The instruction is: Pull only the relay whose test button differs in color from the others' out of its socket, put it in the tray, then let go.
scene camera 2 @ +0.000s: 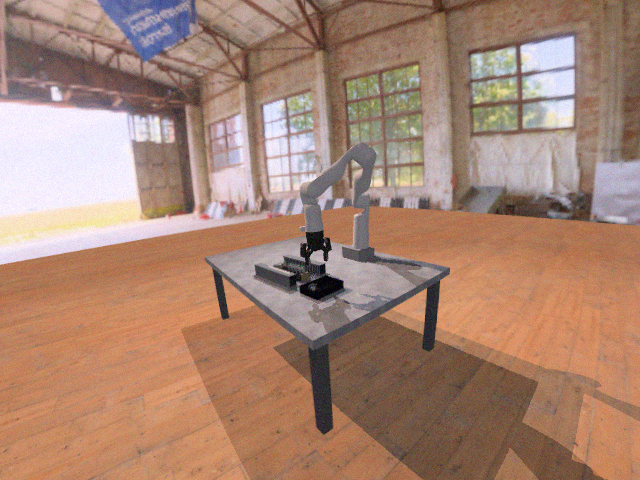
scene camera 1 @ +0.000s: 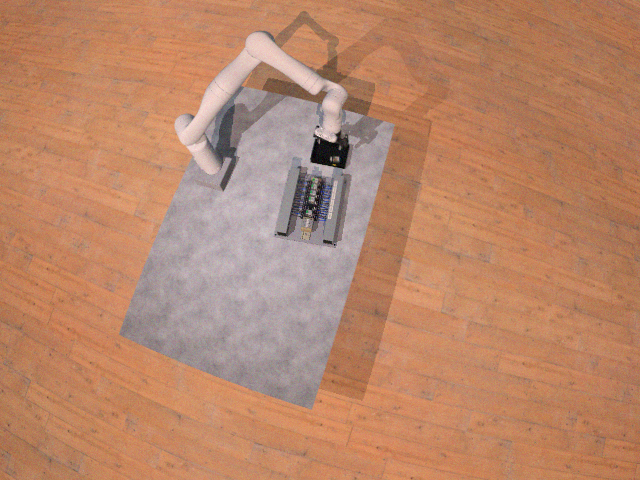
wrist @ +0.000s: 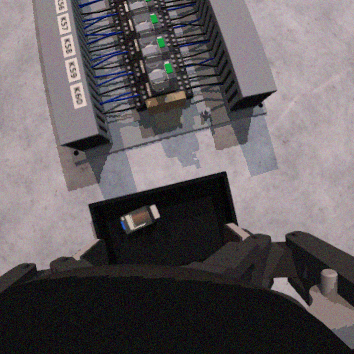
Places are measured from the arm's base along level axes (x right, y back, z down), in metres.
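Pixels of known places: gripper, fingertip midpoint: (scene camera 2: 317,263) (scene camera 1: 330,145) (wrist: 164,245); arm's base at its link origin: (scene camera 2: 360,247) (scene camera 1: 212,165).
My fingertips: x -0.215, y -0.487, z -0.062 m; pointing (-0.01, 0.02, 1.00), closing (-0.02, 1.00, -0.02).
For each thing: its middle in the pictures, then the offset to it from my fingertips.
- relay with the blue test button, body centre: (wrist: 140,216) (scene camera 1: 335,159) dz +0.103, dx +0.004, dy -0.030 m
- black tray at the middle of its body: (wrist: 168,230) (scene camera 2: 321,286) (scene camera 1: 330,153) dz +0.105, dx -0.019, dy +0.001 m
- tan end block at the middle of its body: (wrist: 165,102) dz +0.097, dx +0.136, dy +0.020 m
The relay with the blue test button (wrist: 140,219) (scene camera 1: 334,159) lies on its side inside the black tray (wrist: 161,187) (scene camera 1: 319,163) (scene camera 2: 328,293), near the tray wall closest to the socket row. My gripper (wrist: 164,245) (scene camera 2: 315,258) is open and empty above the tray, its fingers spread wide on either side; the relay lies beyond the fingertips, apart from them. Relays with green test buttons (wrist: 159,78) (scene camera 1: 312,196) sit upright in the socket row. In scene camera 1 a dark gap shows between green-button relays. The tray's near part is hidden by the gripper in the wrist view.
Two raised grey wire ducts (wrist: 75,100) (wrist: 245,55) (scene camera 1: 288,198) flank the socket row, with blue and black wires between. A tan end block (wrist: 166,101) closes the row's tray-side end. The arm's base (scene camera 1: 214,178) (scene camera 2: 357,252) stands at the table edge.
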